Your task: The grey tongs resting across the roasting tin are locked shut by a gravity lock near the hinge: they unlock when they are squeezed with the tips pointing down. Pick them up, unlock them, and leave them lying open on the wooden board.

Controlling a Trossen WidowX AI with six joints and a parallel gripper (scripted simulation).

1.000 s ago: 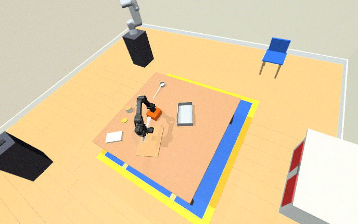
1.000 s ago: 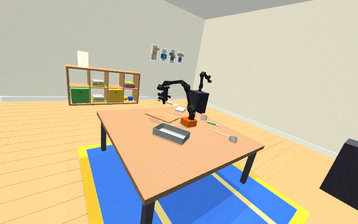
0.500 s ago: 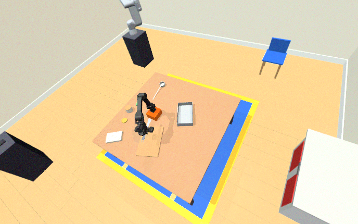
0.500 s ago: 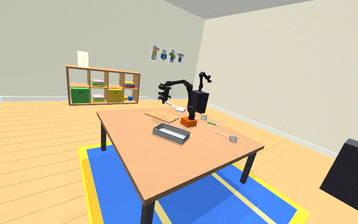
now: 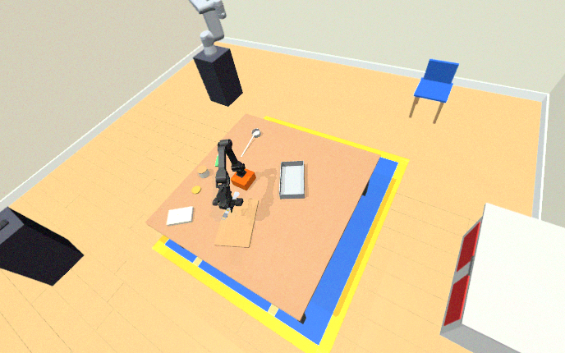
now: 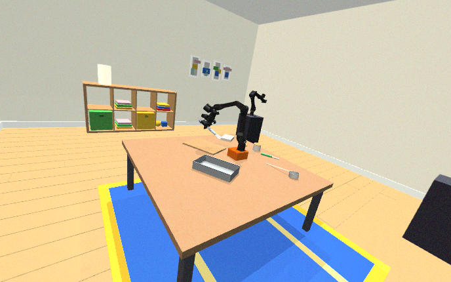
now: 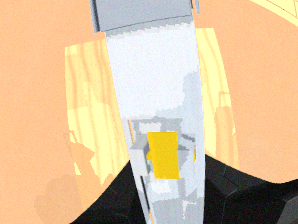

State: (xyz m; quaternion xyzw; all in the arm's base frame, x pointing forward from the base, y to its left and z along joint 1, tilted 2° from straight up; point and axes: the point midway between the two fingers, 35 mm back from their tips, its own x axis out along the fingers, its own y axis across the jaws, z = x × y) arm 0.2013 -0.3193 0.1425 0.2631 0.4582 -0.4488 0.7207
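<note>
The yellow lock piece lies 40 mm above my gripper tip. From my gripper tip the other things lie so: roasting tin (150 mm ahead, 490 mm to the left, 150 mm below); then white block (410 mm behind, 160 mm to the right, 160 mm below); then wooden board (10 mm behind, 20 mm to the left, 170 mm below).
</note>
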